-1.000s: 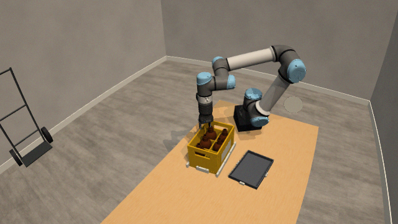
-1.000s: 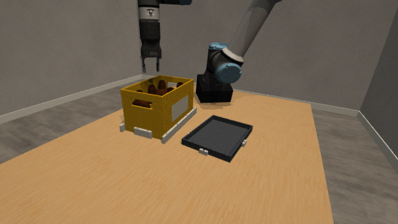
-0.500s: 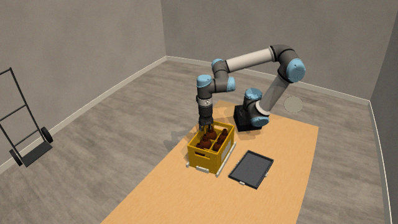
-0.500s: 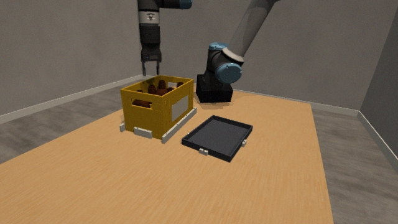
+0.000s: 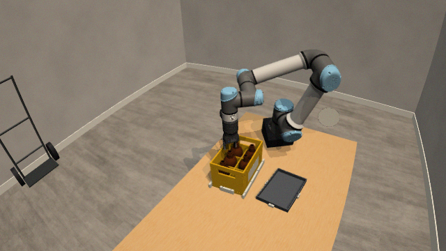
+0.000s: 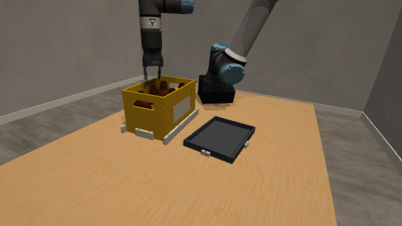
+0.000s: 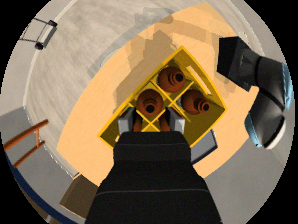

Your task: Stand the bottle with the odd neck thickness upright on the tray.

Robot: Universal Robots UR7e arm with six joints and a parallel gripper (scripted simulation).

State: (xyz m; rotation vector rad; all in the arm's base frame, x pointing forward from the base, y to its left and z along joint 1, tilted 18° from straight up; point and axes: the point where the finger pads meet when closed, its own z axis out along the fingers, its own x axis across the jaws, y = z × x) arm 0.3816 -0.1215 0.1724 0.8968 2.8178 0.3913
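Right now my hand is 10 mm past the yellow crate, 40 mm to the right of it and 120 mm above it. The rest, counted from my hand: dark tray (40 mm behind, 320 mm to the left, 200 mm below); bottle (20 mm behind, 90 mm to the left, 120 mm below).
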